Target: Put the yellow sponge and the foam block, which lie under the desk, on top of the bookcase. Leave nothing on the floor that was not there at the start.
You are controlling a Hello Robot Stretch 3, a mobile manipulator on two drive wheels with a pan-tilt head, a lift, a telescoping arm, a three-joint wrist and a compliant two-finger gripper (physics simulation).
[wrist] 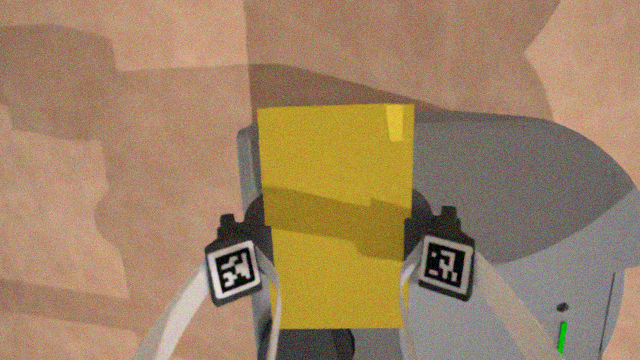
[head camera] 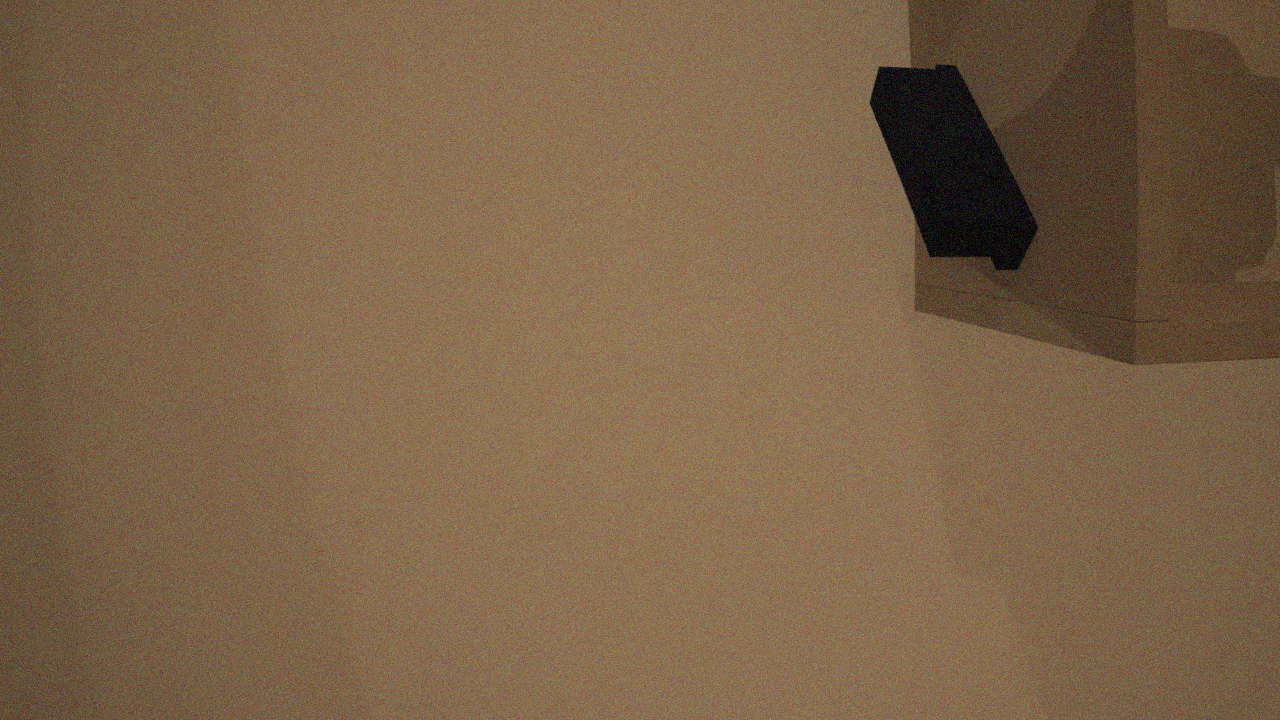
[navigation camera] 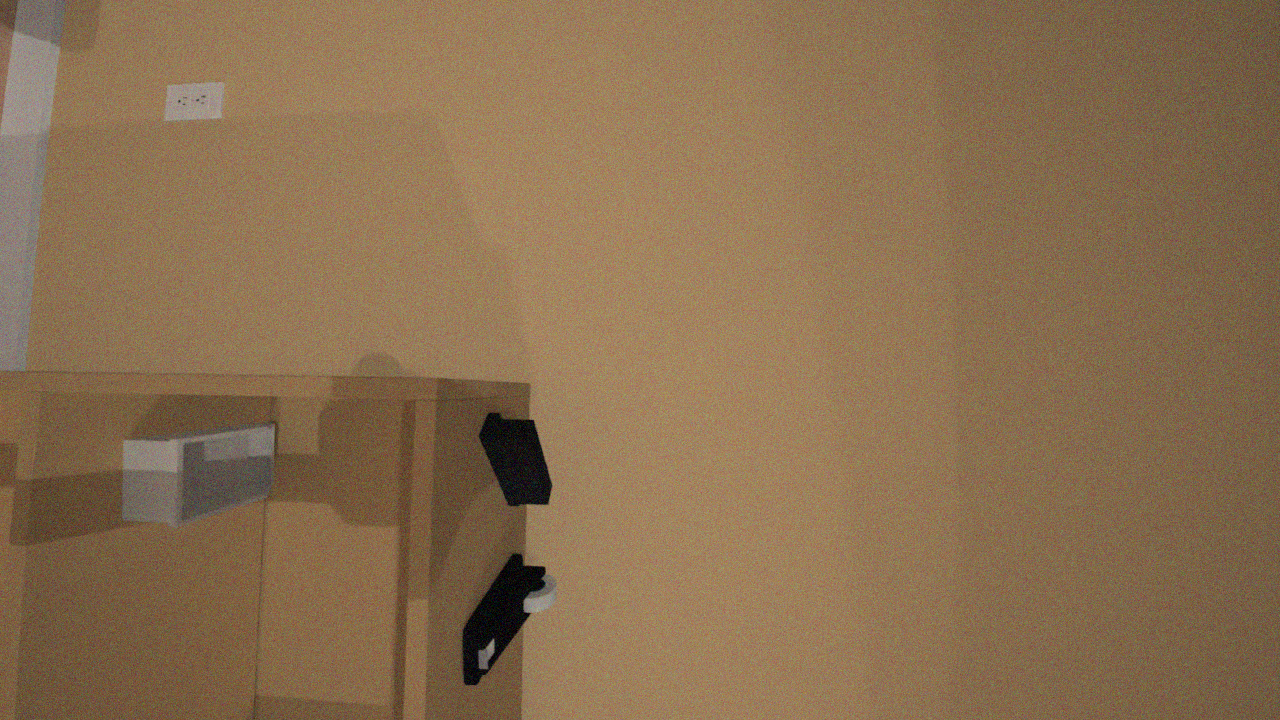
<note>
In view: my gripper point(wrist: 336, 217), a grey block point(navigation camera: 179, 478) and a brown bookcase point(navigation camera: 386, 526).
The wrist view does not show the grey block: it is out of frame. The head camera view does not show the grey block: it is out of frame.
</note>
